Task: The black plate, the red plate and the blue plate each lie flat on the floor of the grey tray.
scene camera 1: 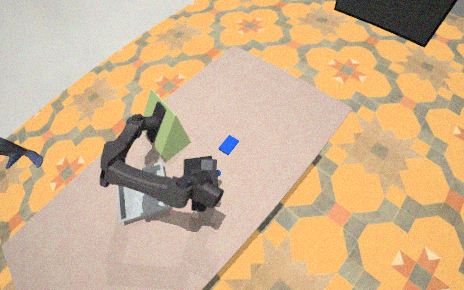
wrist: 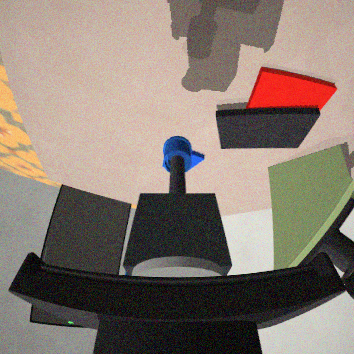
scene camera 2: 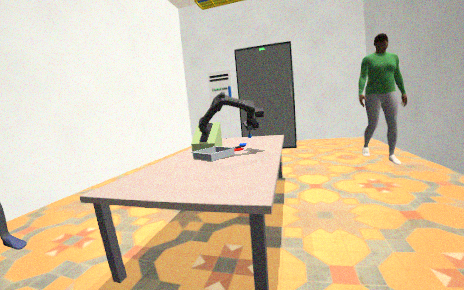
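Where they show: hand, tool point: (wrist: 176,148) (scene camera 2: 249,136); arm's base, link origin: (scene camera 1: 156,122) (wrist: 323,237) (scene camera 2: 206,132).
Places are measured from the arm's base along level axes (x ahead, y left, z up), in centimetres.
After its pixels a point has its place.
Observation:
The blue plate (scene camera 1: 229,145) {x 25.6, y 21.7, z -14.5 cm} (scene camera 2: 243,144) {x 26.2, y 19.7, z -14.6 cm} lies flat on the table; in the wrist view the blue plate (wrist: 198,160) {x 23.2, y 18.1, z -14.6 cm} is partly behind the cup. The black plate (scene camera 1: 192,167) {x 23.4, y 1.0, z -13.7 cm} (wrist: 267,130) {x 24.7, y 2.5, z -13.7 cm} lies partly over the red plate (scene camera 2: 239,149) {x 30.9, y -3.2, z -14.7 cm} (wrist: 292,90) {x 28.9, y -2.9, z -14.6 cm}, with its edge raised there. The arm hides the red plate in scene camera 1. Both are on the table beside the grey tray (scene camera 1: 120,202) {x 16.4, y -35.4, z -11.3 cm} (scene camera 2: 214,155) {x 25.4, y -35.9, z -12.2 cm}. No plate shows in the tray's visible part; the arm covers some of it. My gripper, a blue suction cup (scene camera 1: 218,173) {x 36.7, y 7.8, z -6.3 cm} (scene camera 2: 250,135) (wrist: 177,150), is open, holds nothing and hangs above the table.
A green slanted block (scene camera 1: 174,140) {x 10.5, y 1.9, z -5.6 cm} (scene camera 2: 214,134) {x 8.5, y -1.3, z -1.7 cm} (wrist: 305,210) {x 10.5, y 1.8, z -4.4 cm} stands on the table (scene camera 1: 280,100) {x 22.2, y 60.5, z -15.5 cm} (scene camera 2: 200,180) {x 38.1, y -75.8, z -15.6 cm} by the arm's base, near the tray. My arm reaches over the tray in scene camera 1. A person (scene camera 2: 382,75) stands away from the table, near a wall.

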